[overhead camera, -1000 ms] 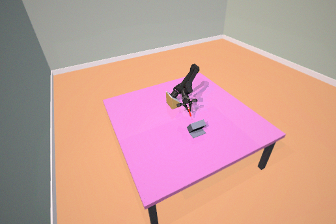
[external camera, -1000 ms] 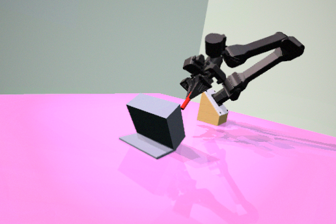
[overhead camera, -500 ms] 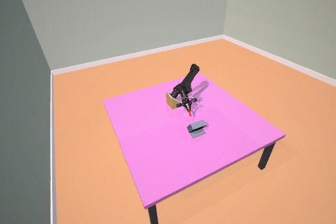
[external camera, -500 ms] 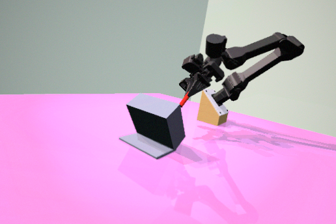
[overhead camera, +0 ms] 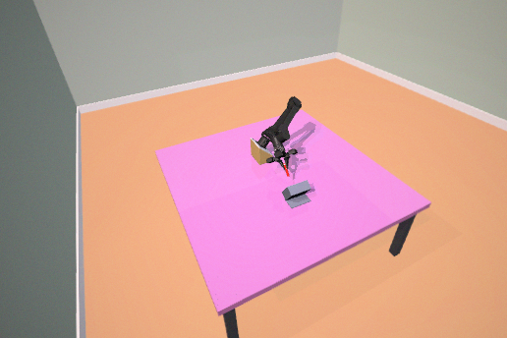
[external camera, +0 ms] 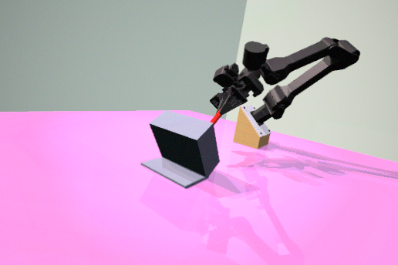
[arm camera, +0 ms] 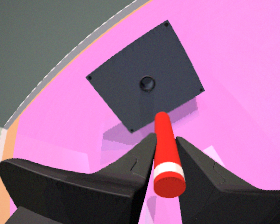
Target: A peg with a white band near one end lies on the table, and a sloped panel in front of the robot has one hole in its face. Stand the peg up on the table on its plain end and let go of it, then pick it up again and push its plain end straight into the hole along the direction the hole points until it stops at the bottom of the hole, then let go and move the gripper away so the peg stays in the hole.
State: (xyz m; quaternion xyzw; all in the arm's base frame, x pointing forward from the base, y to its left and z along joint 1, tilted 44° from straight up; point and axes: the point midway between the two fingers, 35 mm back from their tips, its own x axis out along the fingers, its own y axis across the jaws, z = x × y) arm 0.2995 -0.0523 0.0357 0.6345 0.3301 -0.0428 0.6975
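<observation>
My gripper tip is now 120 mm short of the grey sloped panel, 10 mm to the left of it and 60 mm above it. From my gripper tip the other things lie so: flat grey foot plate (140 mm ahead, 10 mm to the right, 120 mm below); then red peg (10 mm behind, 10 mm above).
</observation>
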